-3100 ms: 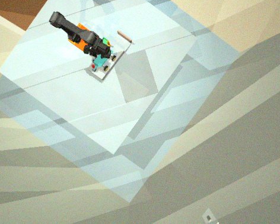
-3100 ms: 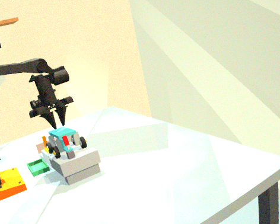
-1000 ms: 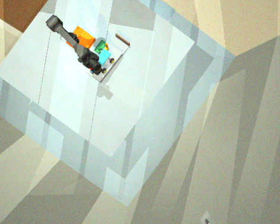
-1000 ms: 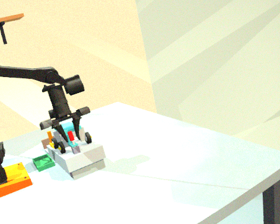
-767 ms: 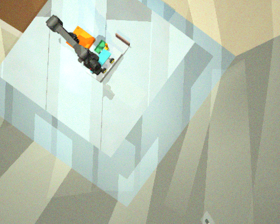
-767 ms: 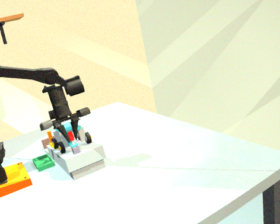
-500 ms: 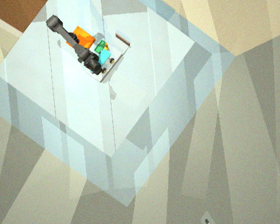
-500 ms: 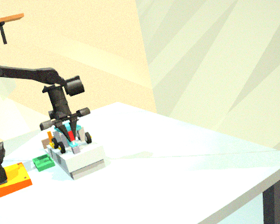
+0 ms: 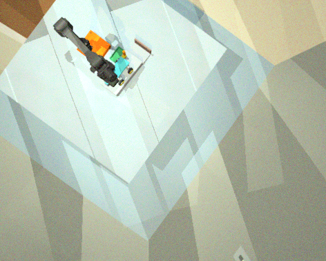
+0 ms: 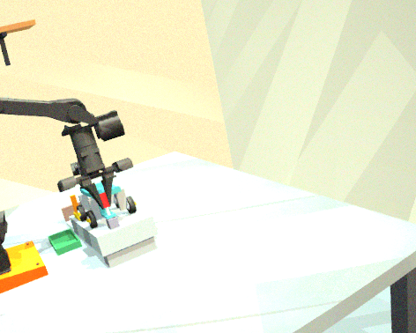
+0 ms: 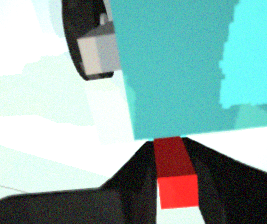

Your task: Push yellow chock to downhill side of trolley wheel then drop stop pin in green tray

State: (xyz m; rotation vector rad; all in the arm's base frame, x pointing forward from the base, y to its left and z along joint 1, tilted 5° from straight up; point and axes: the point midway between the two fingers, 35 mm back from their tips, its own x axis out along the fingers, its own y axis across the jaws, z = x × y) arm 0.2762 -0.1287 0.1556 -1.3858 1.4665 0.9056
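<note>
Now: gripper tip 220 mm to the right of the green tray, 140 mm above it and 70 mm past it. Round my gripper tip: grey ramp: 110 mm to the left, 90 mm below, 30 mm ahead; red-headed stop pin: right at my gripper tip; cyan trolley: 110 mm to the left, 30 mm below, 30 mm ahead.
</note>
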